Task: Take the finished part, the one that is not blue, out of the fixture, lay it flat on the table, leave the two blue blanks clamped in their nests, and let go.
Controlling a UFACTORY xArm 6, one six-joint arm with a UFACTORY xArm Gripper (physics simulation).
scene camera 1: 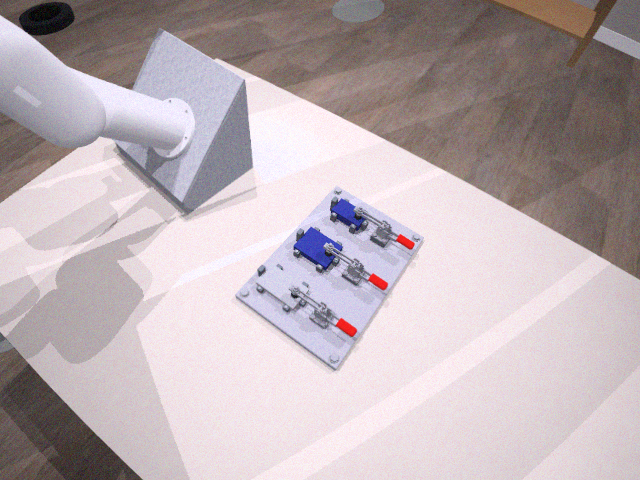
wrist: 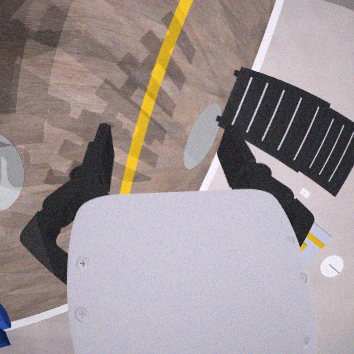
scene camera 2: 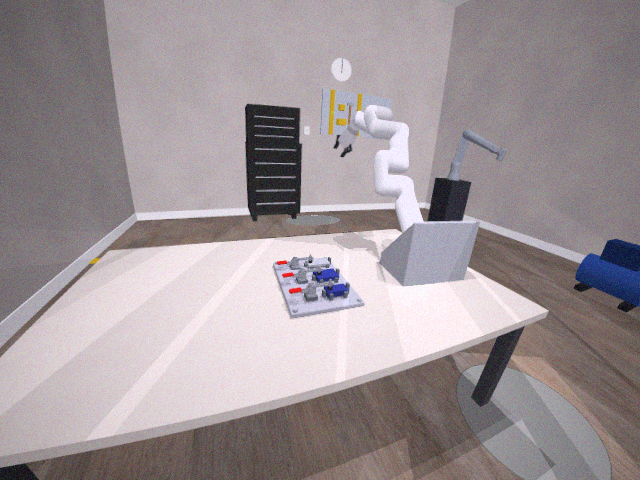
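Pixels of known places: gripper, fingertip midpoint: (wrist: 168, 137) (scene camera 2: 338, 152); arm's base, origin of the base link: (scene camera 1: 172, 128) (scene camera 2: 416, 240).
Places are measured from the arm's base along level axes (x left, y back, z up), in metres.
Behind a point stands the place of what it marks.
Observation:
The finished part (scene camera 1: 276, 286) {z -0.099, x -0.094, y -0.381 m} (scene camera 2: 318, 261) {z -0.099, x -0.085, y -0.385 m}, pale grey-white, lies in an end nest of the grey fixture plate (scene camera 1: 289, 325) {z -0.115, x -0.132, y -0.446 m} (scene camera 2: 326, 305) {z -0.115, x 0.187, y -0.432 m}. The tip of a red-handled toggle clamp (scene camera 1: 321, 311) {z -0.079, x -0.085, y -0.481 m} is over one end of it. The larger blue blank (scene camera 1: 316, 246) {z -0.094, x 0.022, y -0.385 m} (scene camera 2: 326, 274) {z -0.094, x 0.035, y -0.387 m} sits in the middle nest and the smaller blue blank (scene camera 1: 347, 213) {z -0.089, x 0.128, y -0.385 m} (scene camera 2: 337, 290) {z -0.089, x 0.151, y -0.386 m} in the other end nest, each with a clamp tip on it. My gripper (scene camera 2: 339, 151) {z 0.310, x -0.879, y -0.053 m} (wrist: 168, 137) {z 0.310, x -0.879, y -0.053 m} is open and empty, high above and away from the fixture. The fixture does not show in the wrist view.
The fixture lies on the white table (scene camera 1: 413, 361) {z -0.130, x -0.035, y -0.664 m} (scene camera 2: 206, 335) {z -0.130, x 0.236, y -0.770 m}. The grey wedge-shaped arm mount (scene camera 1: 222, 160) {z -0.045, x 0.032, y -0.112 m} (scene camera 2: 439, 253) {z -0.003, x 0.123, y 0.012 m} stands on the table beside the fixture, on the nest side. A black drawer cabinet (scene camera 2: 273, 160) (wrist: 285, 125) stands by the far wall.

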